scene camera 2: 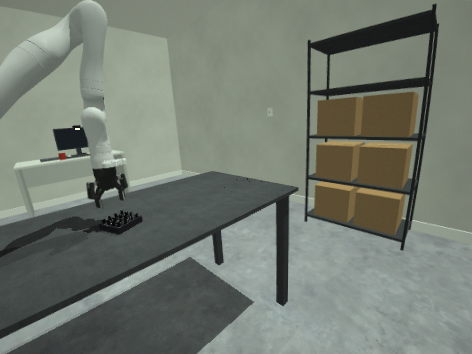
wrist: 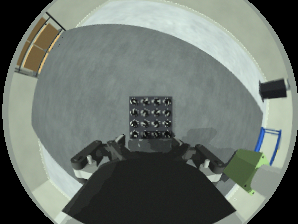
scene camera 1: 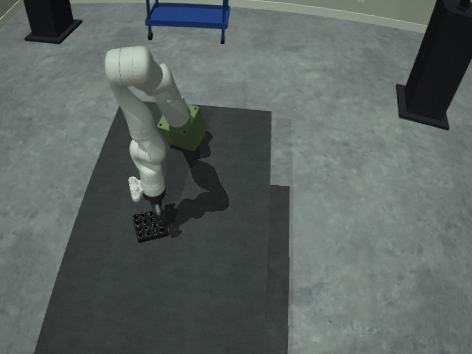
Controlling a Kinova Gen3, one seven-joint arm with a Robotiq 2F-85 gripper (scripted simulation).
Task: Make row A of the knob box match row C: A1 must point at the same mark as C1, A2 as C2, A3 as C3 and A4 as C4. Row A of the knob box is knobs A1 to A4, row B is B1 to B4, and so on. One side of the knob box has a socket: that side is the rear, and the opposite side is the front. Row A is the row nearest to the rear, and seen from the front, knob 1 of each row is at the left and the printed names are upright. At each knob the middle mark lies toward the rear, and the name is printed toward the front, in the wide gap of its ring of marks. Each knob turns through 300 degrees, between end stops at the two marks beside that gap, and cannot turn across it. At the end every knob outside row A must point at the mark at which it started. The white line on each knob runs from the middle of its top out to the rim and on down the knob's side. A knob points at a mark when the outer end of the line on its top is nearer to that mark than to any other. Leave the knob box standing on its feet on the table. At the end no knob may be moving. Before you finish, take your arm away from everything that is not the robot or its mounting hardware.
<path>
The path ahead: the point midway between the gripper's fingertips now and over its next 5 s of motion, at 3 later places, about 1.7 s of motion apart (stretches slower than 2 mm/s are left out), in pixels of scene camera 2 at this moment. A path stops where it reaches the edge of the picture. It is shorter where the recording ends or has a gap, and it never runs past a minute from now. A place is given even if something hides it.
My gripper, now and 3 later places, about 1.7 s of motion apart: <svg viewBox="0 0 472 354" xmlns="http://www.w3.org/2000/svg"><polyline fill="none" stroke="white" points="112,204 102,202 115,209 117,220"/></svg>
</path>
